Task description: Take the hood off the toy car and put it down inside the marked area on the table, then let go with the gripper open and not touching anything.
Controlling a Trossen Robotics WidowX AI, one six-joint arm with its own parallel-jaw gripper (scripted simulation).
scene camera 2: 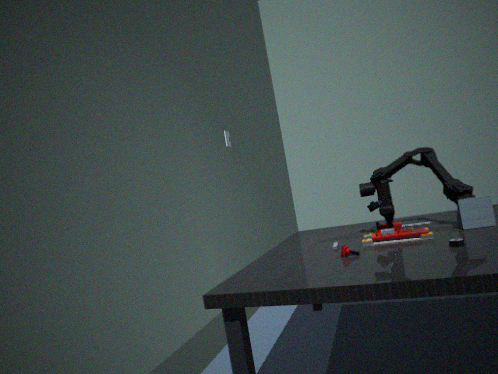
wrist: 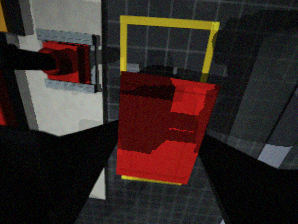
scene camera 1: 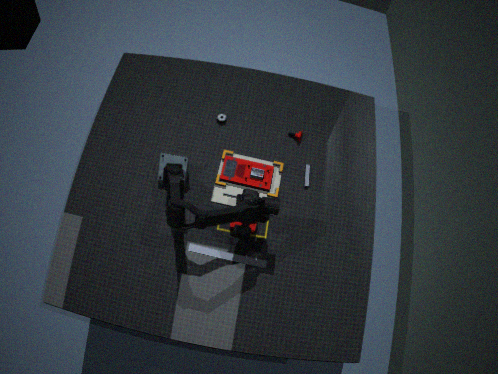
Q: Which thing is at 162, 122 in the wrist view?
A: A red hood.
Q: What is my gripper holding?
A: A red hood.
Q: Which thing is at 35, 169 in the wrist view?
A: My gripper.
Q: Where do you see a red toy car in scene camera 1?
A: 237, 171
